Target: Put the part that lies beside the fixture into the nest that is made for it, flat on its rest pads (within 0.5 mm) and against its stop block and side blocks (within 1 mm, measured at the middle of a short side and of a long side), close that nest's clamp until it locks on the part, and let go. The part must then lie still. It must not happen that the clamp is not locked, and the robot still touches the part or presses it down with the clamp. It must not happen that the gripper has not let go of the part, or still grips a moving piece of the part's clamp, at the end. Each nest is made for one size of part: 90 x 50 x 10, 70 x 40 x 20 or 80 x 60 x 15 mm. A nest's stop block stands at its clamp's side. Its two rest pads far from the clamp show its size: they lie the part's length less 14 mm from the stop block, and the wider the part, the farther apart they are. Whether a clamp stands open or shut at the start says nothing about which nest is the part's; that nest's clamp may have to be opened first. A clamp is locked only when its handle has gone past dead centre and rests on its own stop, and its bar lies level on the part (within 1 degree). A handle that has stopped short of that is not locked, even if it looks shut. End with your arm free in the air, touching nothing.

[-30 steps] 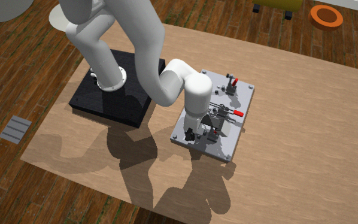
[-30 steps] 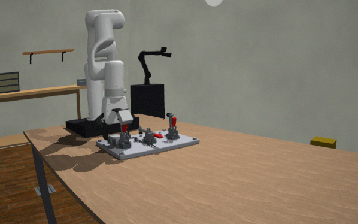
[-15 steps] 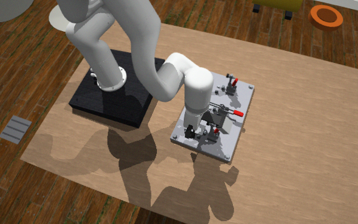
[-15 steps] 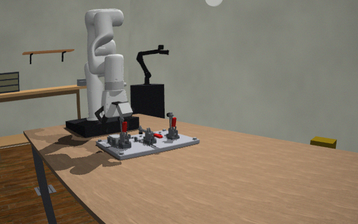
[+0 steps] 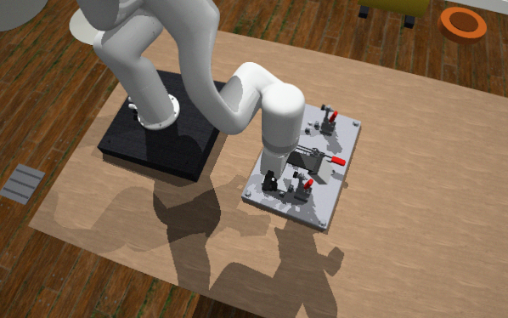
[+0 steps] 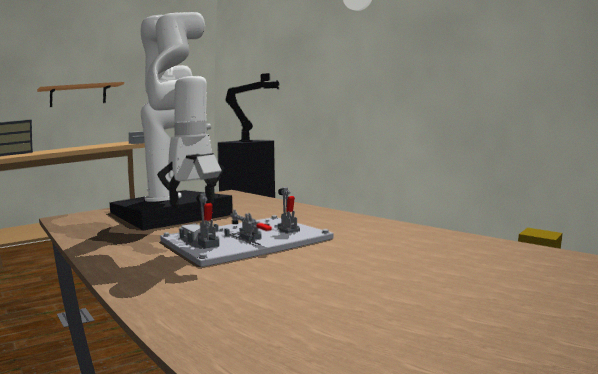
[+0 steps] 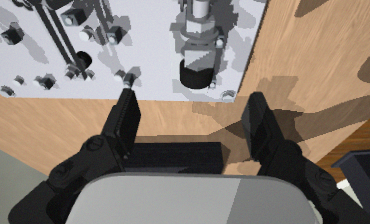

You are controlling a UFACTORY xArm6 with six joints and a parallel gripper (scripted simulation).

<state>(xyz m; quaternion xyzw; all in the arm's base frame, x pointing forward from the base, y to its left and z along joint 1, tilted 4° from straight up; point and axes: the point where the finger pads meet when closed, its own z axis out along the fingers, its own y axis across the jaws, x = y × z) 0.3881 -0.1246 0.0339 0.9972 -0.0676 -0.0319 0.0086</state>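
The clamp is 70 mm ahead of my hand, 10 mm to the right of it and 40 mm below it. Round my hand: fixture plate: 60 mm ahead, 100 mm to the left, 90 mm below; then grey block: 70 mm below.
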